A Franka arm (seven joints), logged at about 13 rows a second.
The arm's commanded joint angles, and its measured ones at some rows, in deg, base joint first. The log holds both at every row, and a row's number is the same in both.
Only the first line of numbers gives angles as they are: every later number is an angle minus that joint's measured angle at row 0.
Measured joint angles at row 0:
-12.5, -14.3, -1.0, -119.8, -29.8, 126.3, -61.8
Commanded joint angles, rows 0 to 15:
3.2, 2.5, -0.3, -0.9, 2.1, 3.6, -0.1
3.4, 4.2, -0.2, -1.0, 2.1, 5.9, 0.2
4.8, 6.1, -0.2, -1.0, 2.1, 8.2, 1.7
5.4, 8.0, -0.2, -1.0, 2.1, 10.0, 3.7
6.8, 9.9, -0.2, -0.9, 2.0, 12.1, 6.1
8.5, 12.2, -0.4, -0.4, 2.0, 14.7, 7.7
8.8, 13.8, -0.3, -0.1, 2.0, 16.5, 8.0
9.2, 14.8, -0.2, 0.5, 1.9, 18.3, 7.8
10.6, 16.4, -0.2, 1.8, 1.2, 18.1, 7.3
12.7, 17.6, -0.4, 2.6, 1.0, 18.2, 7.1
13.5, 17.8, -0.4, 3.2, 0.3, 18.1, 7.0
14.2, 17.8, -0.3, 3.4, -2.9, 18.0, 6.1
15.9, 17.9, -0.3, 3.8, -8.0, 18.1, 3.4
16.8, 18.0, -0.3, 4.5, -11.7, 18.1, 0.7
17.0, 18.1, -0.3, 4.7, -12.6, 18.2, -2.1
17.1, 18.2, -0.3, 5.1, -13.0, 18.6, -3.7
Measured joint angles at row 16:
16.5, 17.3, 0.3, 3.5, -11.0, 18.0, 0.6
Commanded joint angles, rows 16 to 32:
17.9, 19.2, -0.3, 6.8, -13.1, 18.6, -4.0
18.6, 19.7, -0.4, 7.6, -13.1, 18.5, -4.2
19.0, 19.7, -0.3, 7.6, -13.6, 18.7, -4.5
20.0, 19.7, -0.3, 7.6, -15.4, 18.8, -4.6
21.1, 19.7, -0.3, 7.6, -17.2, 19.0, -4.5
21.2, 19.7, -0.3, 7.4, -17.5, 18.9, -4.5
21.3, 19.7, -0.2, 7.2, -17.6, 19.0, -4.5
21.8, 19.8, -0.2, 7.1, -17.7, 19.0, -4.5
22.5, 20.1, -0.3, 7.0, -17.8, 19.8, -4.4
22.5, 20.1, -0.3, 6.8, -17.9, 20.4, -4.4
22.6, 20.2, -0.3, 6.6, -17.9, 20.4, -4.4
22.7, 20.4, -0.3, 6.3, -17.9, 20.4, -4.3
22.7, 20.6, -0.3, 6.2, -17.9, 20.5, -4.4
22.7, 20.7, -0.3, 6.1, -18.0, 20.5, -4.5
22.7, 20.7, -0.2, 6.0, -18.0, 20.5, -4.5
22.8, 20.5, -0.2, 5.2, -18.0, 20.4, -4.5
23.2, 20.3, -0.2, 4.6, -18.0, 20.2, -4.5
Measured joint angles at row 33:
22.2, 20.6, 0.3, 5.9, -16.6, 19.3, -4.3
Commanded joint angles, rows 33 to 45:
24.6, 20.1, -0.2, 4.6, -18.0, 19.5, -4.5
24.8, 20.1, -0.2, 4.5, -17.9, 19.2, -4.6
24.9, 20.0, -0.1, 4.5, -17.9, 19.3, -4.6
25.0, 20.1, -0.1, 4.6, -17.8, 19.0, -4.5
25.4, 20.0, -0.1, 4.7, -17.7, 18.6, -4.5
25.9, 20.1, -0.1, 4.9, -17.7, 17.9, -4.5
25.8, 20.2, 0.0, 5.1, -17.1, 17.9, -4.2
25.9, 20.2, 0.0, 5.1, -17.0, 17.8, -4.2
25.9, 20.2, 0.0, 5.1, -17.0, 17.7, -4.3
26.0, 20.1, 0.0, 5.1, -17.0, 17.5, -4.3
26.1, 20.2, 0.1, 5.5, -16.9, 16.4, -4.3
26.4, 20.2, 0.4, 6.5, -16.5, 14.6, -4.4
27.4, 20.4, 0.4, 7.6, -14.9, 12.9, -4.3
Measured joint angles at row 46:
25.4, 20.6, 0.4, 5.8, -16.4, 17.0, -4.5
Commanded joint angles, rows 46 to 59:
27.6, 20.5, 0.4, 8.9, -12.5, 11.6, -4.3
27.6, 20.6, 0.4, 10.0, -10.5, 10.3, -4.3
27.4, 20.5, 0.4, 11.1, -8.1, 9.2, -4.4
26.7, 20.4, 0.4, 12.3, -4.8, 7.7, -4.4
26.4, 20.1, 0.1, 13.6, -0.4, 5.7, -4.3
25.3, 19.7, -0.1, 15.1, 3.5, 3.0, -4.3
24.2, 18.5, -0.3, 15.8, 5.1, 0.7, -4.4
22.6, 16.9, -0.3, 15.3, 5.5, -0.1, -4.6
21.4, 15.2, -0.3, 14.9, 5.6, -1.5, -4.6
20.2, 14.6, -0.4, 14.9, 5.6, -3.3, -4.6
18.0, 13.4, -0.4, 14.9, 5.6, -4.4, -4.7
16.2, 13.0, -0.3, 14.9, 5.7, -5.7, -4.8
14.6, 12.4, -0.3, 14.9, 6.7, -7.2, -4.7
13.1, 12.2, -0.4, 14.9, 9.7, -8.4, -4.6
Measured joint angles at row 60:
15.9, 13.5, -1.2, 15.8, 5.9, -6.1, -4.2
